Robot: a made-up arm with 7 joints.
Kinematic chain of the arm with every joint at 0, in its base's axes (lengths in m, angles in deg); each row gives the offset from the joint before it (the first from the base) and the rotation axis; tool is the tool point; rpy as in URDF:
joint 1: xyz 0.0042 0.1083 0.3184 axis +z
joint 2: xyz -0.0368 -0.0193 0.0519 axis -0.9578 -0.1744 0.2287
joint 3: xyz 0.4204 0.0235 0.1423 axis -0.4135 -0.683 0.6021
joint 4: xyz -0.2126 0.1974 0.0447 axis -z
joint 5: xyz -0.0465 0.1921 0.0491 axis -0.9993 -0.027 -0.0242
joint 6: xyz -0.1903 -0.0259 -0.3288 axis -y
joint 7: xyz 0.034 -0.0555 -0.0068 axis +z
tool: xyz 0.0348 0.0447 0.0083 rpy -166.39 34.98 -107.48
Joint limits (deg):
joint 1: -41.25..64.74
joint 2: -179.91..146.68
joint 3: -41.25..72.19
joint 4: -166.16..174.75
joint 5: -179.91..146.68
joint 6: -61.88..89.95
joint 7: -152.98..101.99
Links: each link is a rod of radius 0.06 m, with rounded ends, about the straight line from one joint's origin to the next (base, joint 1, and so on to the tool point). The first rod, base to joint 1, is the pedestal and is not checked.
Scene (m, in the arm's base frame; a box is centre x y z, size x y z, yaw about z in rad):
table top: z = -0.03
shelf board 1: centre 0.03 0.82 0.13 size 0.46 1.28 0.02 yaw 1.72
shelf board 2: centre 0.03 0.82 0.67 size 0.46 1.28 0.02 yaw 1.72
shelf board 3: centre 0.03 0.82 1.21 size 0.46 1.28 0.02 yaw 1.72
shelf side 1: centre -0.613 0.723 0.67 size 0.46 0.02 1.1 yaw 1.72
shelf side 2: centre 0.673 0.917 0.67 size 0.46 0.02 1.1 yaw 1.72
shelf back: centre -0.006 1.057 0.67 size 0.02 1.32 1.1 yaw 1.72
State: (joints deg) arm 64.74 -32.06 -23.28 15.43 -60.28 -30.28 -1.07
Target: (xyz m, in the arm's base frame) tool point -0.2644 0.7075 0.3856
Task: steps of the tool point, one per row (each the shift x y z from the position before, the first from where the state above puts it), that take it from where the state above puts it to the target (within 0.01 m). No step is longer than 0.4 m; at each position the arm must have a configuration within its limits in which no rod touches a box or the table.
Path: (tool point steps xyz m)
1: 0.0523 -0.3485 -0.0001
2: -0.1613 -0.0472 -0.2913
3: 0.0580 -0.0755 -0.2354
4: 0.1449 -0.0351 -0.0694
5: 0.0666 0.0372 0.0550
6: -0.0815 0.0809 0.0309
7: 0.0104 0.1501 0.0304
8: -0.0170 0.1366 -0.0108
9: -0.0522 0.1042 -0.0196

